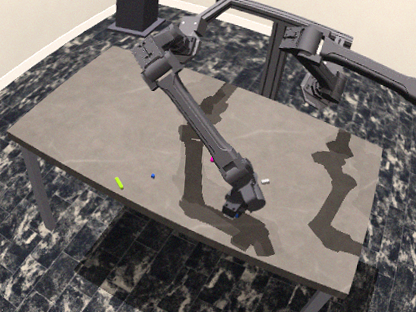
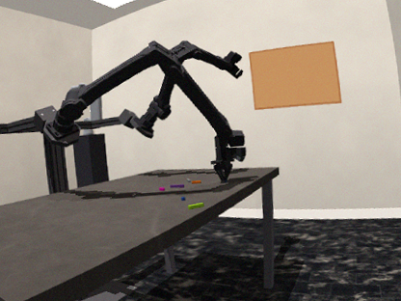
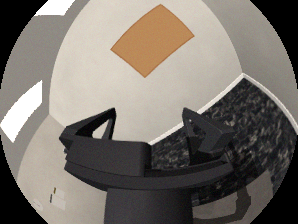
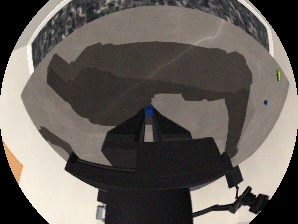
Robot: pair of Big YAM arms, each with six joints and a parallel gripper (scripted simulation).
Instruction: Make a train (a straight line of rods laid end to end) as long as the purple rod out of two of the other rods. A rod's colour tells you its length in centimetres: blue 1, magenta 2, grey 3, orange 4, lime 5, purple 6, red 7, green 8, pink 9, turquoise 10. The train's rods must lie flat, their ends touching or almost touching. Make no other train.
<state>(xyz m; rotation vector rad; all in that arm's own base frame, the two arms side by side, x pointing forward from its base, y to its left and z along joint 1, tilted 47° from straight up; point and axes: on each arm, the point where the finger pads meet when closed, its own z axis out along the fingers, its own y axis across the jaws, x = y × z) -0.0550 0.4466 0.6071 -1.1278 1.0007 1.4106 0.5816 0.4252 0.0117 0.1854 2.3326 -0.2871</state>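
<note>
Right now the lime rod is 60 mm ahead of my right hand and 430 mm to the right of it. The rest, counted from my right hand: grey rod (190 mm behind, 40 mm to the left); then purple rod (180 mm behind, 100 mm to the right); then orange rod (130 mm behind).
</note>
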